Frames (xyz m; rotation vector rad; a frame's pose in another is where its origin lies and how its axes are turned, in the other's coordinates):
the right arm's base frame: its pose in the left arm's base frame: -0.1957 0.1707 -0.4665 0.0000 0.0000 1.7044
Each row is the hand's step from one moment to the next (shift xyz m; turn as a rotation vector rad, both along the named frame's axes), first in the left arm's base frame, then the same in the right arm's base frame.
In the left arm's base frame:
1: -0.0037 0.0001 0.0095 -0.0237 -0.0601 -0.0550
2: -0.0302 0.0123 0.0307 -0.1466 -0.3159 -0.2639
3: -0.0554 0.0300 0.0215 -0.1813 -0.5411 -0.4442
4: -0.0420 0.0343 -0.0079 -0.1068 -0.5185 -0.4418
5: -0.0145 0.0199 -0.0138 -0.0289 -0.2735 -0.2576
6: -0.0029 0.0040 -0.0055 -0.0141 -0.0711 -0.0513
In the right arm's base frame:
1: 0.0006 0.0037 0.0095 -0.0564 0.0315 -0.0550
2: 0.0162 0.0283 0.0307 -0.2936 0.1874 -0.2639
3: 0.0371 0.0509 0.0215 -0.5121 0.2518 -0.4442
4: 0.0396 0.0371 -0.0079 -0.4997 0.1749 -0.4418
5: 0.0217 0.0117 -0.0138 -0.2672 0.0651 -0.2576
6: 0.0044 0.0023 -0.0055 -0.0686 0.0234 -0.0513

